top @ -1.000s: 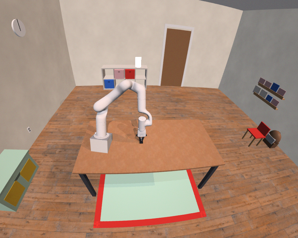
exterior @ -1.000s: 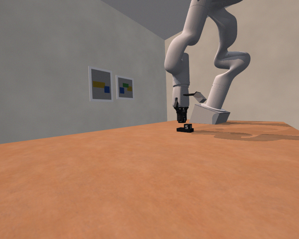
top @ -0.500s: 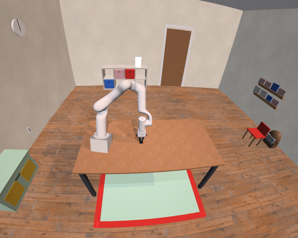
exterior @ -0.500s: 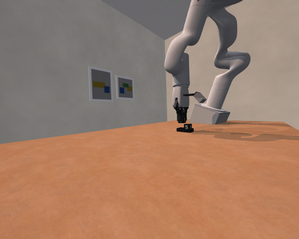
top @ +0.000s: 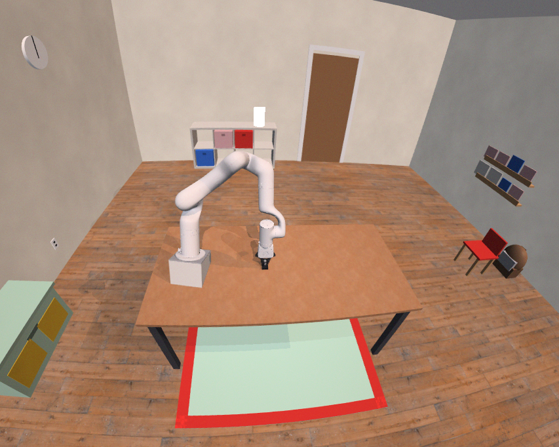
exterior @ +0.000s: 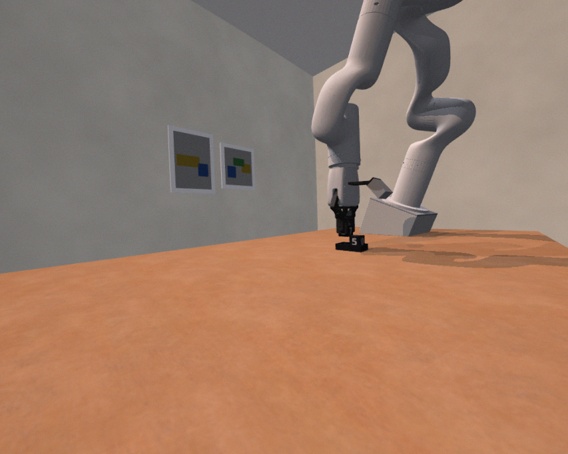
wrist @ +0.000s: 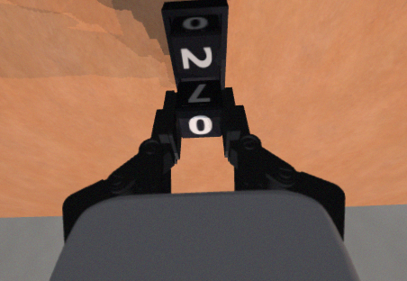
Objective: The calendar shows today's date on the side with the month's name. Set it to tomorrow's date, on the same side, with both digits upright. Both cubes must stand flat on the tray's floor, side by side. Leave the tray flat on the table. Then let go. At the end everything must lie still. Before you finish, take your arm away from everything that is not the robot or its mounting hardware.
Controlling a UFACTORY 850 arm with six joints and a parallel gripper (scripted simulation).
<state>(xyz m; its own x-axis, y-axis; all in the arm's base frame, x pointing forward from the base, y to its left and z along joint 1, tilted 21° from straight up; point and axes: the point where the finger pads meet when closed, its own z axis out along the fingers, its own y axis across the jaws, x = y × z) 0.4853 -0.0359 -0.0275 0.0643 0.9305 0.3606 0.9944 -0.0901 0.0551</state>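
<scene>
The black calendar tray is 20 mm to the left of my hand and 60 mm below it. The rest, counted from my hand: black cube 10 mm below; calendar cube 30 mm to the left, 40 mm below.
</scene>
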